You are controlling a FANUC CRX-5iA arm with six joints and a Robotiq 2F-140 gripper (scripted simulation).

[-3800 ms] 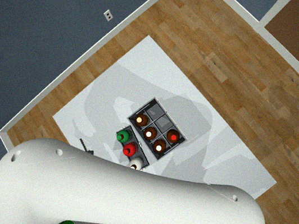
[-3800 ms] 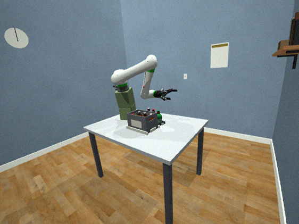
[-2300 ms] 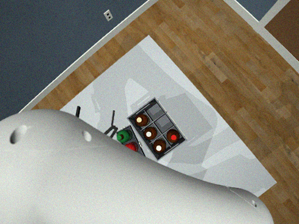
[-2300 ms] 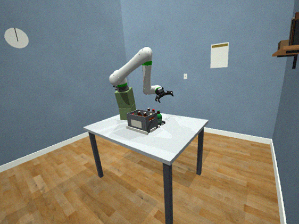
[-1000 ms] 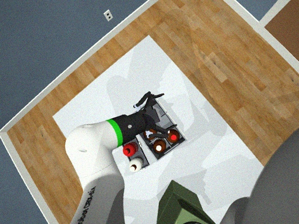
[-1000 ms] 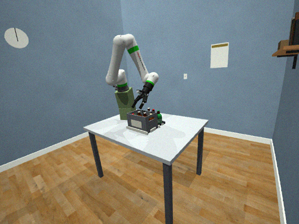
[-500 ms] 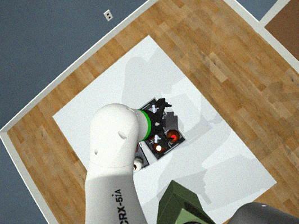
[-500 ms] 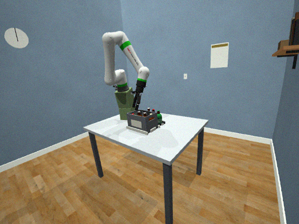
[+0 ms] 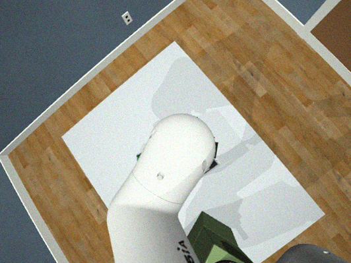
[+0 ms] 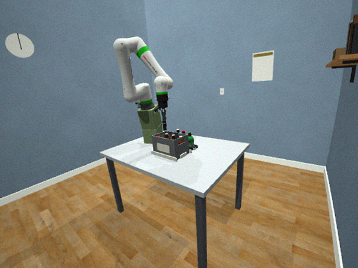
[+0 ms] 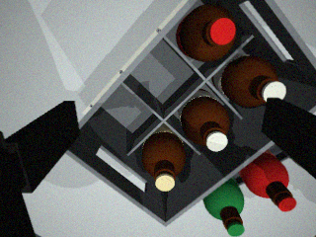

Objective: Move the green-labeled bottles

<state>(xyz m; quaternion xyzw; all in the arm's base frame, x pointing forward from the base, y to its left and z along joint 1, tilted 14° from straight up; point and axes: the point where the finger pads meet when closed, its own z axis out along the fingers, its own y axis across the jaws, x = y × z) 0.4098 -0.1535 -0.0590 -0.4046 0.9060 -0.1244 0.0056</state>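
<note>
Right now the green-labeled bottle is 240 mm to the left of my hand, 170 mm below it and 70 mm ahead of it. Also, from my hand: white bottle 260 mm to the left, 170 mm below, 110 mm behind; then red-labeled bottle 250 mm to the left, 170 mm below, 10 mm behind; then crate 170 mm below, 40 mm to the left.
</note>
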